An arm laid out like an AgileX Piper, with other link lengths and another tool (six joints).
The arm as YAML. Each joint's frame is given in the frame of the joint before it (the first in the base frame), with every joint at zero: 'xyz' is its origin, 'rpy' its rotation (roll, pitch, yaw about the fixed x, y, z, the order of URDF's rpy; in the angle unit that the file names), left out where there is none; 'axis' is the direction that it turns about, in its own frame. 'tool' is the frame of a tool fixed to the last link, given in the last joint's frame.
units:
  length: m
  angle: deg
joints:
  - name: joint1
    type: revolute
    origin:
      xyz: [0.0, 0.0, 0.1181]
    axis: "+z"
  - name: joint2
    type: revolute
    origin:
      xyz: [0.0, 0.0, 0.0]
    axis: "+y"
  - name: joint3
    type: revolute
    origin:
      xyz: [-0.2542, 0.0, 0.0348]
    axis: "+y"
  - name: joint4
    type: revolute
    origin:
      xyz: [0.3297, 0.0, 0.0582]
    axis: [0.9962, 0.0, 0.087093]
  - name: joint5
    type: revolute
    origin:
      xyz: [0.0, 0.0, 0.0]
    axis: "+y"
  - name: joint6
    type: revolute
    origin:
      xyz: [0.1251, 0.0, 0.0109]
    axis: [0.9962, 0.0, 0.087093]
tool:
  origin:
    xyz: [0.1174, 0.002, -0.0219]
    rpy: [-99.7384, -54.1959, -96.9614]
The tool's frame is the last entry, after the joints.
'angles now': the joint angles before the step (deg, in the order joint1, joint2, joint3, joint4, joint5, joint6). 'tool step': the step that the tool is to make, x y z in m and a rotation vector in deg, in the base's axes. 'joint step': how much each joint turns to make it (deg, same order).
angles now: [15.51 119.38 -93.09 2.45 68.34 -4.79]
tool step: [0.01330 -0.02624 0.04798 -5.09 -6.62 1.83]
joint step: [-0.01 -6.32 0.45 -7.04 0.84 0.37]
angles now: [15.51 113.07 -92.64 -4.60 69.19 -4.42]
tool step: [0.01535 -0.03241 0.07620 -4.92 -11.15 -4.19]
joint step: [-0.31 -9.00 0.05 -8.81 0.31 5.64]
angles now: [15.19 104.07 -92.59 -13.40 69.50 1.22]
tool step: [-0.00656 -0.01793 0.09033 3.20 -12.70 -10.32]
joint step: [-0.87 -11.38 0.28 -3.55 0.53 10.27]
